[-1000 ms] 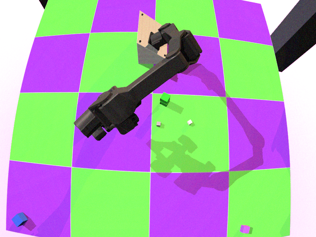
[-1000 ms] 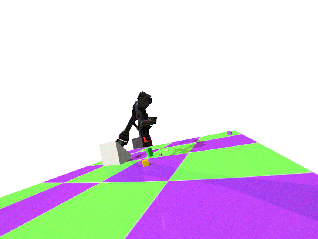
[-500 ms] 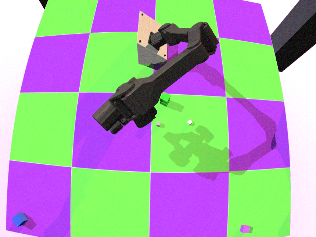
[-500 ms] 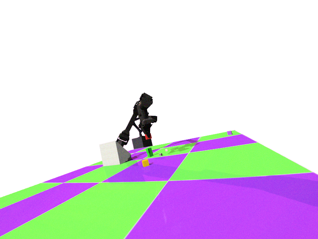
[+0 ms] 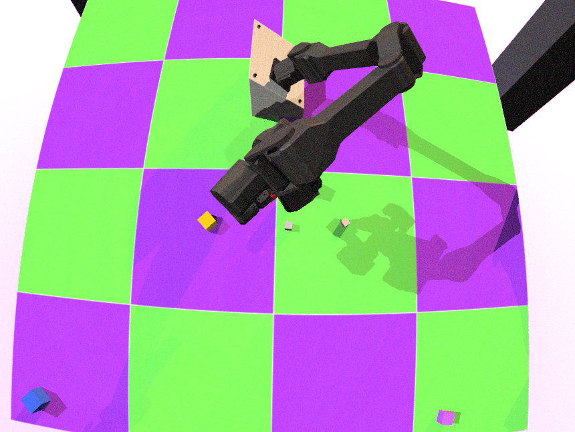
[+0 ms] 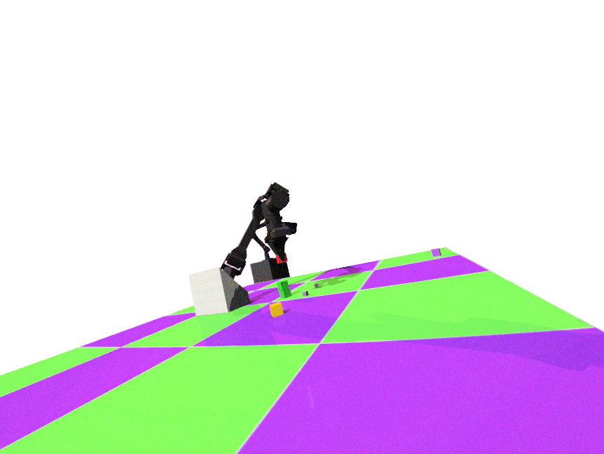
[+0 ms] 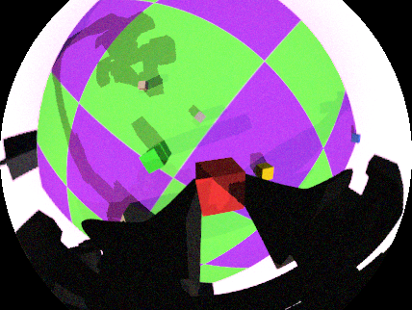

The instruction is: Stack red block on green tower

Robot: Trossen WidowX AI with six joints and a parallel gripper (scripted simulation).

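The small grey cube is 13 cm below my gripper tip, 4 cm to the left of it and 3 cm ahead of it. Round my gripper tip: small white cube (17 cm to the left, 13 cm below); red block (1 cm above); yellow block (13 cm to the right, 12 cm below, 5 cm ahead).
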